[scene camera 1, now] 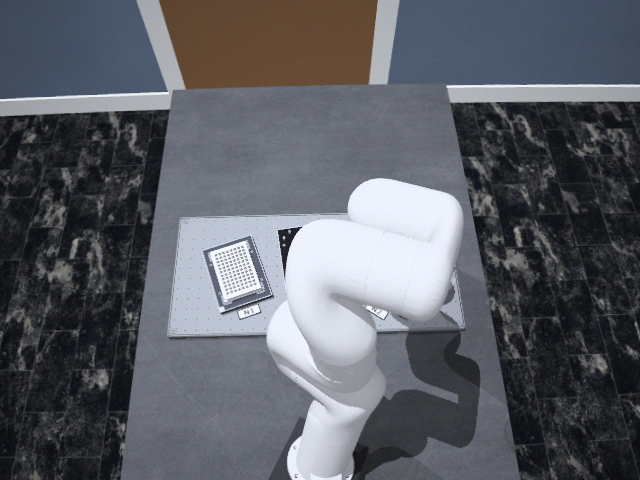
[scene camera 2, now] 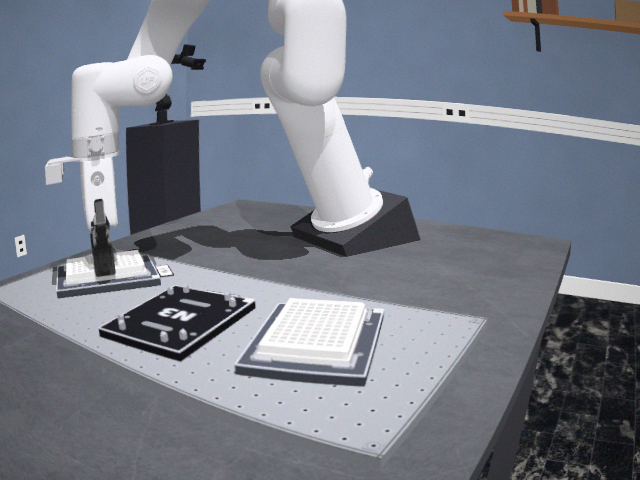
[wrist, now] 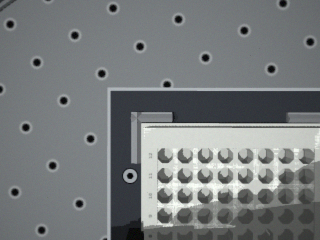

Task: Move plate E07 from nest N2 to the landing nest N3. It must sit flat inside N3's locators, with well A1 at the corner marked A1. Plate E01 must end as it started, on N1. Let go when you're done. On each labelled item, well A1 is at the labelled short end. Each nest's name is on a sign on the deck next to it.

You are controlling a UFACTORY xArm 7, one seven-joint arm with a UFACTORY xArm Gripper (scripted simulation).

Observation:
In view: my gripper (scene camera 2: 103,266), a plate E01 (scene camera 2: 320,332), a plate E07 (scene camera 2: 128,263), a nest N2 (scene camera 2: 154,282), a nest N1 (scene camera 2: 364,345) and a nest N3 (scene camera 2: 214,314).
The plate E01 is seen too in scene camera 1 (scene camera 1: 248,285). The plate E07 is seen too in the wrist view (wrist: 189,171). The nest N1 is seen too in scene camera 1 (scene camera 1: 215,282). The wrist view misses the plate E01: it is out of frame.

